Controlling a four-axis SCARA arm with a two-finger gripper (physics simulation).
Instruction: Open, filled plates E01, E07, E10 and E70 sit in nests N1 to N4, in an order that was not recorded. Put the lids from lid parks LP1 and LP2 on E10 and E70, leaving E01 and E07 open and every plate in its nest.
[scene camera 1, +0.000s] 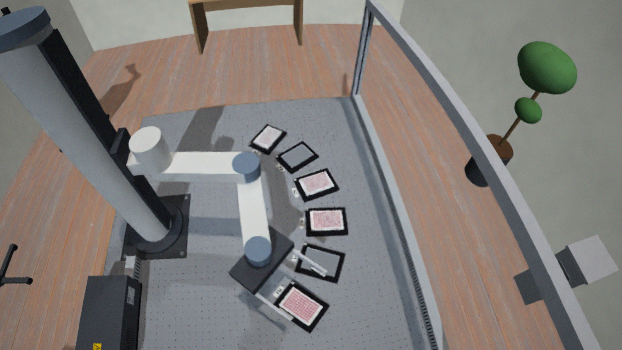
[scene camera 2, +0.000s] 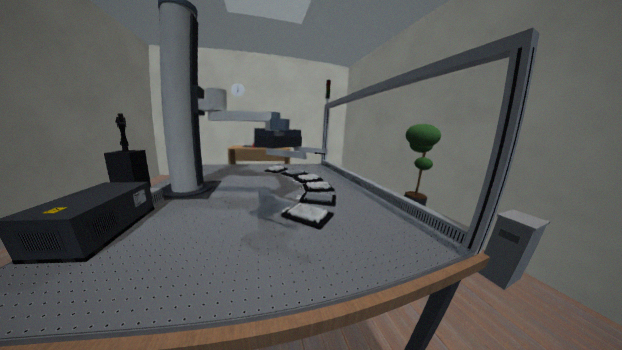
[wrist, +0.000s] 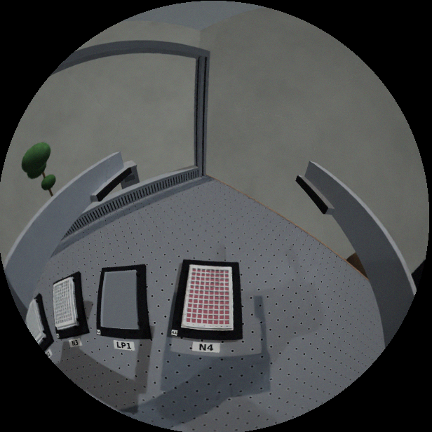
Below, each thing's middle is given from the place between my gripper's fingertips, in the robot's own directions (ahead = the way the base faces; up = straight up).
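The nest N4 (wrist: 236, 333) has my gripper 23 cm above it, 2 cm to the right of it and 2 cm past it. As for the lid park LP1 (wrist: 144, 332), that's 17 cm to the left of my gripper, 8 cm ahead of it and 24 cm below it.
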